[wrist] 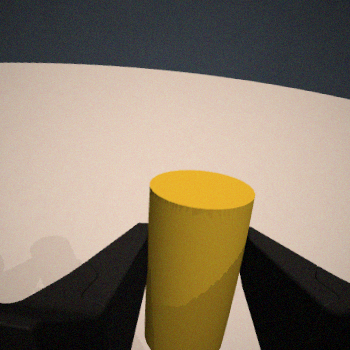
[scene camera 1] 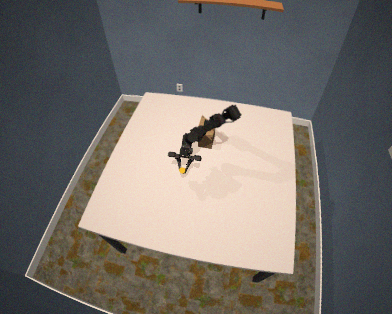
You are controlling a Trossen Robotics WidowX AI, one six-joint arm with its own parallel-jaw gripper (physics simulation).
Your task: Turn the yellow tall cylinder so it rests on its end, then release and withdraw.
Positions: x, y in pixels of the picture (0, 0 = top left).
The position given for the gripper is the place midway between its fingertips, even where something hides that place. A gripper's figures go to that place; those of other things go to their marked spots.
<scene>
The gripper (wrist: 193, 236): 10 cm from the lens. A yellow tall cylinder (wrist: 198, 221): 7 cm from the lens.
</scene>
